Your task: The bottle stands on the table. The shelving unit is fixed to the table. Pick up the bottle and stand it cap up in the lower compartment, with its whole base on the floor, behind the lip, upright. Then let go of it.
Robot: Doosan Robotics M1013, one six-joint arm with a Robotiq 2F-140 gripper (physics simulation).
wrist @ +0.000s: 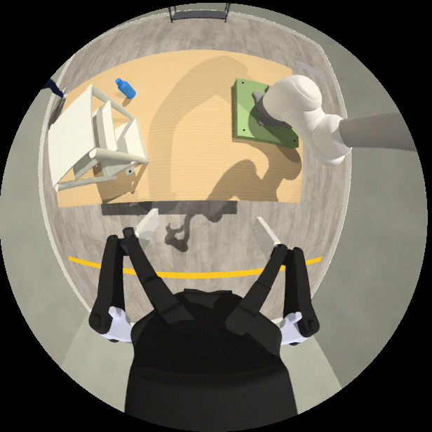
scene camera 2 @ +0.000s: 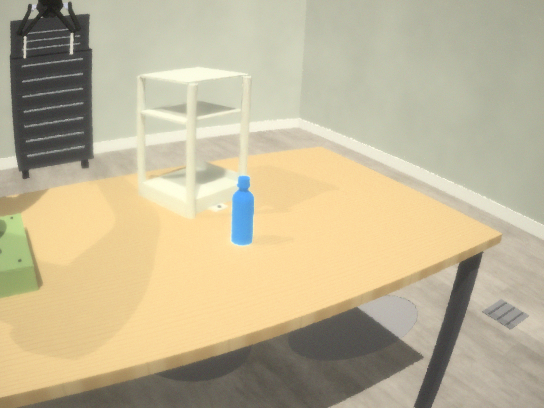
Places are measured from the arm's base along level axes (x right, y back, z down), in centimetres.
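Pixels of known places: gripper, fingertip midpoint: [scene camera 2: 48, 56].
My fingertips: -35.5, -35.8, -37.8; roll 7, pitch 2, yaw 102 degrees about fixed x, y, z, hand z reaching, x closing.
Ahead of a thing's pixels: the offset from my fingertips to its middle, as dx, dy, dz. "spot": to the spot under its first point. Level surfaces: height alone.
A blue bottle {+57.8, -31.2, +35.6} [scene camera 2: 242, 217] [wrist: 126, 88] stands upright, cap up, on the table {dz +43.7} [scene camera 2: 320, 260] [wrist: 200, 175], in front of and to the right of the shelving unit in the scene view. The cream shelving unit {+26.7, -36.1, +25.4} [scene camera 2: 191, 150] [wrist: 72, 135] has corner posts, a top board, a middle shelf and a lower compartment with a raised lip. The bottle is outside it. My gripper [scene camera 2: 48, 45] [wrist: 206, 220] is open with nothing between its fingers. It is high up and well away from the bottle, at the upper left of the scene view.
A green base block [scene camera 2: 17, 277] [wrist: 245, 115] carries the white arm [wrist: 295, 100] on the table. A small white plate {spot: +39.2, -37.4, +43.1} [scene camera 2: 218, 207] [wrist: 130, 171] lies at the unit's foot. A dark slatted cabinet [scene camera 2: 55, 110] stands behind the table in the scene view.
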